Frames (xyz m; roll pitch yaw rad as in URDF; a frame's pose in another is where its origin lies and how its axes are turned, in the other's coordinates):
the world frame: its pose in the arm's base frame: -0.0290 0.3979 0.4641 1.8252 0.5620 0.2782
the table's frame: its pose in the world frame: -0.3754 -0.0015 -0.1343 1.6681 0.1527 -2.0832
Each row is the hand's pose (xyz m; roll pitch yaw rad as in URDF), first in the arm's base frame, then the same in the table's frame.
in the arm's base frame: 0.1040 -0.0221 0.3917 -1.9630 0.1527 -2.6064
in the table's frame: -0.3444 0.4924 -0.3906 -2.0515 -0.3149 0.6291
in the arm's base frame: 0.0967 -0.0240 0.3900 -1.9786 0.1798 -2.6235
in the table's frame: -0.3373 0.4949 -0.3886 -2.0583 -0.2893 0.6091
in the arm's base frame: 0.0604 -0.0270 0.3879 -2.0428 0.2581 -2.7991
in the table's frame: -0.3040 0.4998 -0.3744 -2.0390 -0.2175 0.4291
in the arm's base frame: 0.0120 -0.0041 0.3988 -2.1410 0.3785 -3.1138
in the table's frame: -0.2622 0.4773 -0.3475 -1.9948 -0.0751 0.1371
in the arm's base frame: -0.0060 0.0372 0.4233 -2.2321 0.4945 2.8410
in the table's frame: -0.2511 0.4328 -0.3245 -1.9494 0.1015 -0.1289
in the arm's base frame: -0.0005 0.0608 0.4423 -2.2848 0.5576 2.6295
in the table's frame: -0.2611 0.4058 -0.3137 -1.9204 0.2194 -0.2842
